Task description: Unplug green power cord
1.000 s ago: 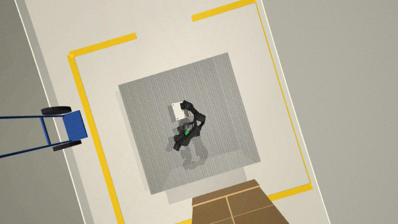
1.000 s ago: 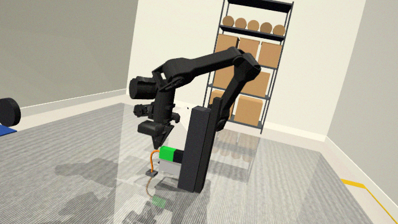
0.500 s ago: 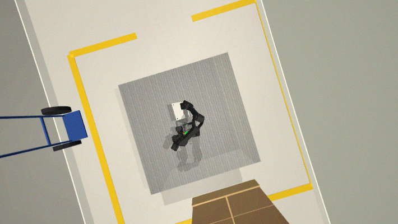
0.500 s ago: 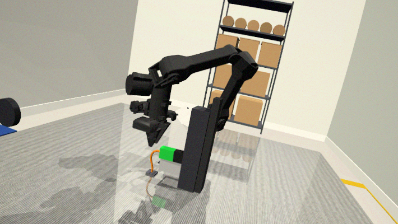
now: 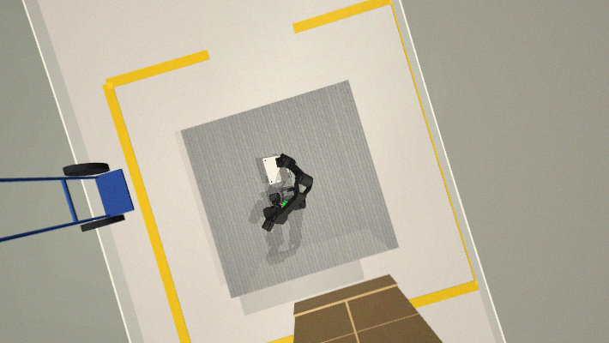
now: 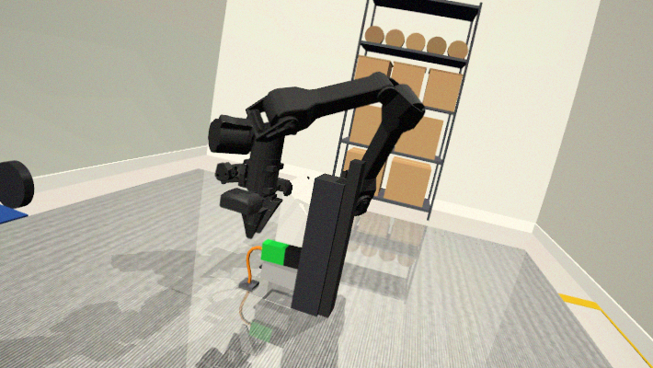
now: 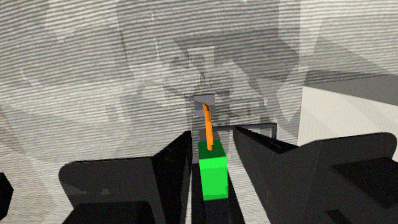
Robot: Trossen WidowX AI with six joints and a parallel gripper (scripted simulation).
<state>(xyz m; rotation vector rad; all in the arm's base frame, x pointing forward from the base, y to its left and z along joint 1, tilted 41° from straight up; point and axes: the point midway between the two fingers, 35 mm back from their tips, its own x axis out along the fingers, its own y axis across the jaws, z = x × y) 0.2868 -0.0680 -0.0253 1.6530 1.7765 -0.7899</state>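
My gripper tip is 1 cm past the green plug, 7 cm to the right of it and 1 cm above it. Round my gripper tip: small grey anchor (10 cm below).
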